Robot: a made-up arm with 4 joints. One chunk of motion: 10 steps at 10 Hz.
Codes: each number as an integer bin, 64 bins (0 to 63) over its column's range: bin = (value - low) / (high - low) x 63, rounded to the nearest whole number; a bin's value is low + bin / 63 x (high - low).
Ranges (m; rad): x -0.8..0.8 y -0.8..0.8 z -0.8..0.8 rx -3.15..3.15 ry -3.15..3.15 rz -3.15..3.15
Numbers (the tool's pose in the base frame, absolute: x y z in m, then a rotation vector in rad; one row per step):
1: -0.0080 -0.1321 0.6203 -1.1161 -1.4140 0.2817
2: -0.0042 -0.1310 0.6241 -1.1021 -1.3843 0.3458
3: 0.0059 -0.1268 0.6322 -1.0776 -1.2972 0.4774
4: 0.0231 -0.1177 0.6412 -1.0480 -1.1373 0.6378
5: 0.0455 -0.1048 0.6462 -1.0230 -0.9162 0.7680
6: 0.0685 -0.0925 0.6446 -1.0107 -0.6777 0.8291
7: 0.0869 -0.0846 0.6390 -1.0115 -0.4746 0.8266
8: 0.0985 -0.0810 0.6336 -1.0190 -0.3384 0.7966
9: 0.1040 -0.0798 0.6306 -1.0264 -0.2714 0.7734
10: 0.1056 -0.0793 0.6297 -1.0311 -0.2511 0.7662
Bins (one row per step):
1: 31 26 56 20 17 34
2: 31 26 56 20 18 35
3: 32 27 56 21 19 36
4: 32 27 57 21 20 38
5: 33 27 57 21 22 39
6: 34 28 57 21 25 40
7: 35 28 57 21 27 40
8: 35 28 56 21 28 39
9: 36 28 56 21 29 39
10: 36 28 56 21 29 39

